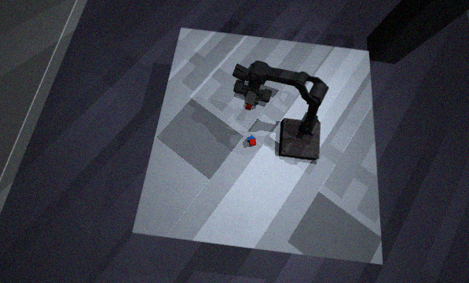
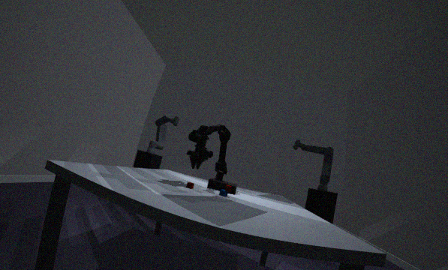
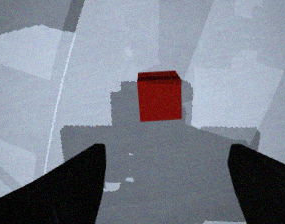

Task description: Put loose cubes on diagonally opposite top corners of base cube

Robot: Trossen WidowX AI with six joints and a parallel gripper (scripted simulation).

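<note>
Right now the red cube is 1 cm to the right of my gripper tip and 11 cm below it. Also, from my gripper tip: blue cube 4 cm behind, 20 cm to the left, 11 cm below.
</note>
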